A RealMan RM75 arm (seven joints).
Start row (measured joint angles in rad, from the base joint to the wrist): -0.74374, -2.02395, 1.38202, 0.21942, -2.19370, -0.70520, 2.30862
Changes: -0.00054, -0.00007, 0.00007, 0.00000, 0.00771, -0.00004, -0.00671; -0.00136, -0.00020, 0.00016, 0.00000, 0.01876, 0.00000, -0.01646; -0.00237, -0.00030, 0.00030, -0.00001, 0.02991, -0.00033, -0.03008; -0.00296, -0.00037, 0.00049, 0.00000, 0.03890, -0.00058, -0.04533; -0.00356, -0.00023, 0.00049, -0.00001, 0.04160, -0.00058, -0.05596; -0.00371, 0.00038, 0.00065, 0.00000, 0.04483, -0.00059, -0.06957; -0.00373, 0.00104, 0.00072, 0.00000, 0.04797, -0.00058, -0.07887; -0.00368, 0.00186, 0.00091, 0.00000, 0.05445, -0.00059, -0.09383; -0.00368, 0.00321, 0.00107, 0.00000, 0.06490, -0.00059, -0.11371; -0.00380, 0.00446, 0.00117, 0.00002, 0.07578, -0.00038, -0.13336; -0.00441, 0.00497, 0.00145, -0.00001, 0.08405, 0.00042, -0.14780
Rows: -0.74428, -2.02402, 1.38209, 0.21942, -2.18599, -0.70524, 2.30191; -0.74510, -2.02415, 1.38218, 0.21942, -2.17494, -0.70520, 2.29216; -0.74611, -2.02425, 1.38232, 0.21941, -2.16379, -0.70553, 2.27854; -0.74670, -2.02432, 1.38251, 0.21942, -2.15480, -0.70578, 2.26329; -0.74730, -2.02418, 1.38251, 0.21941, -2.15210, -0.70578, 2.25266; -0.74745, -2.02357, 1.38267, 0.21942, -2.14887, -0.70579, 2.23905; -0.74747, -2.02291, 1.38274, 0.21942, -2.14573, -0.70578, 2.22975; -0.74742, -2.02209, 1.38293, 0.21942, -2.13925, -0.70579, 2.21479; -0.74742, -2.02074, 1.38309, 0.21942, -2.12880, -0.70579, 2.19491; -0.74754, -2.01949, 1.38319, 0.21944, -2.11792, -0.70558, 2.17526; -0.74815, -2.01898, 1.38347, 0.21941, -2.10965, -0.70478, 2.16082
